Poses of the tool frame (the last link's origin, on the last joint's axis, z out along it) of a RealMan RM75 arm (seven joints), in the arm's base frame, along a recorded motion.
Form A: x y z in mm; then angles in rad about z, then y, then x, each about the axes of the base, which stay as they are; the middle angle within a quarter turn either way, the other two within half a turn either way.
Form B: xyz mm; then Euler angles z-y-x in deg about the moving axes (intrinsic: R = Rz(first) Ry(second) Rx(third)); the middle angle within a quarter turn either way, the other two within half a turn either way. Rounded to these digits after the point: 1 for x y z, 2 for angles.
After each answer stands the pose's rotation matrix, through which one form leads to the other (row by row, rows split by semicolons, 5 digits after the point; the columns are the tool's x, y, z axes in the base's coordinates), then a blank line. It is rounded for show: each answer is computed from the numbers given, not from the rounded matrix.
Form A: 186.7 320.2 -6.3 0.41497 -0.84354 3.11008
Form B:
186.7 320.2 -6.3 -34.90 42.11 153.60
0.60840 -0.26803 -0.74700; -0.42450 -0.90519 -0.02095; -0.67056 0.32985 -0.66449

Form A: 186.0 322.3 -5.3 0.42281 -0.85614 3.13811
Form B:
186.0 322.3 -5.3 -34.63 43.42 154.46
0.59765 -0.26891 -0.75532; -0.41272 -0.91085 -0.00228; -0.68737 0.31310 -0.65535

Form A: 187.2 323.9 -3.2 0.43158 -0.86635 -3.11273
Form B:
187.2 323.9 -3.2 -34.09 44.74 155.69
0.58823 -0.27090 -0.76197; -0.39816 -0.91713 0.01869; -0.70389 0.29239 -0.64734

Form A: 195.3 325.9 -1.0 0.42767 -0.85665 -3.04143
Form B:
195.3 325.9 -1.0 -29.99 46.52 161.28
0.59598 -0.27165 -0.75565; -0.34392 -0.93671 0.06549; -0.72562 0.22085 -0.65169

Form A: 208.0 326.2 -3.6 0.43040 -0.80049 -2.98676
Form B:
208.0 326.2 -3.6 -26.22 45.14 167.25
0.63285 -0.29054 -0.71770; -0.31166 -0.94411 0.10739; -0.70878 0.15572 -0.68802

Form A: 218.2 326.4 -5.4 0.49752 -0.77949 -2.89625
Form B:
218.2 326.4 -5.4 -26.59 45.65 170.78
0.62504 -0.33945 -0.70292; -0.31292 -0.93393 0.17276; -0.71512 0.11198 -0.68997

